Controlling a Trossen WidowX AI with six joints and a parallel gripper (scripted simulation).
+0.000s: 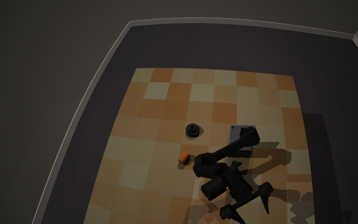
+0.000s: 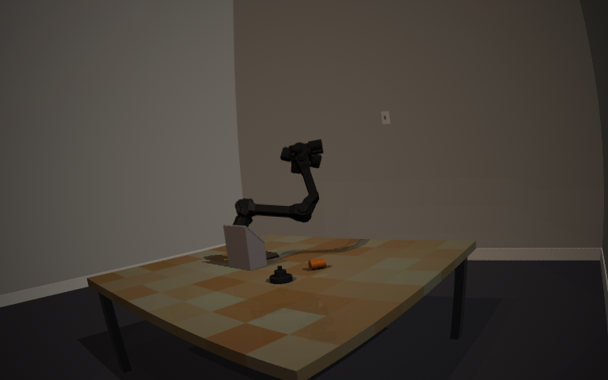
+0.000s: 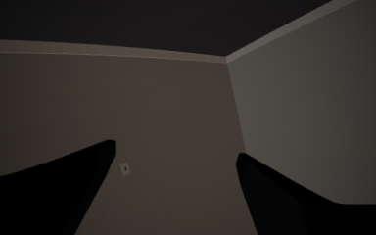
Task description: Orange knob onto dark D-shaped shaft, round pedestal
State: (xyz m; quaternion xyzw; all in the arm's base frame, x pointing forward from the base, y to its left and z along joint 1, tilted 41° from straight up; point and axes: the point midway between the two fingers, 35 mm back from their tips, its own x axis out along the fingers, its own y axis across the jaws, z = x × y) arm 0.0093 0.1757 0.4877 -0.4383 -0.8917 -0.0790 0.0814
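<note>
My gripper tip is now 35 cm short of the orange knob, 37 cm to the left of it and 38 cm above it. Also, from my gripper tip: shaft pedestal 33 cm ahead, 57 cm to the right, 37 cm below.
</note>
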